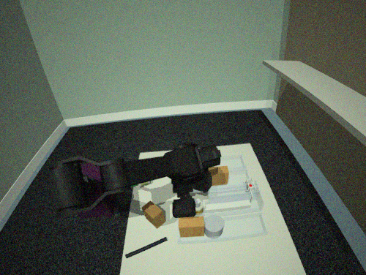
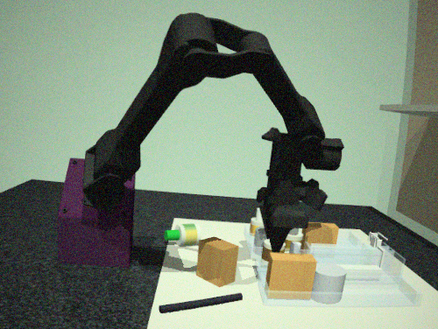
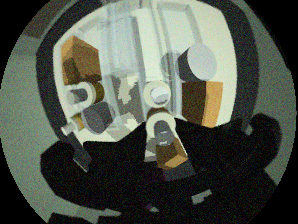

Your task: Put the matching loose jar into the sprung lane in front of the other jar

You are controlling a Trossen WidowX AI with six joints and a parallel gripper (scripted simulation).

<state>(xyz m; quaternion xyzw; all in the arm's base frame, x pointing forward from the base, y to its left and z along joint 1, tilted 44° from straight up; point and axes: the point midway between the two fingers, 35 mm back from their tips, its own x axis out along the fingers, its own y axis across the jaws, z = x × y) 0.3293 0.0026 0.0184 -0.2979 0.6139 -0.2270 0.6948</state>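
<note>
Right now the orange box is 10 cm behind my gripper tip, 3 cm to the right of it and 2 cm below it. From my gripper tip the other things lie so: red mark (23 cm ahead, 5 cm to the left, 1 cm above); then black rod (14 cm to the right, 12 cm behind, 5 cm below).
</note>
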